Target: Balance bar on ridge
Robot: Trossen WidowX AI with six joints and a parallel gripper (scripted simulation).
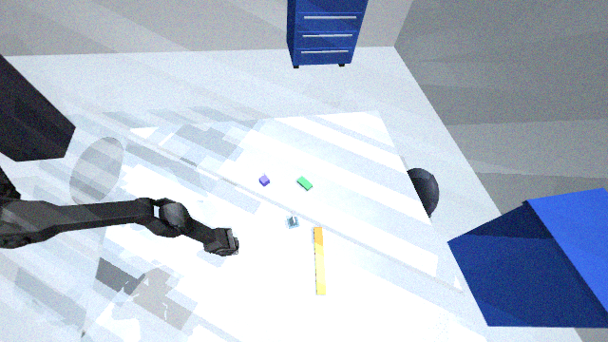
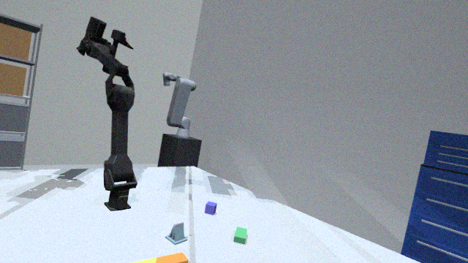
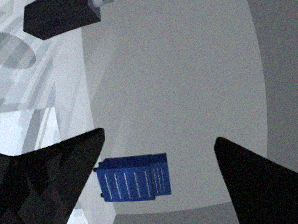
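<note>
Right now the bar is 720 mm ahead of my gripper tip, 220 mm to the right of it and 530 mm below it. Round my gripper tip: green cube 720 mm ahead, 110 mm to the left, 530 mm below; then purple cube 540 mm ahead, 140 mm to the left, 520 mm below.
</note>
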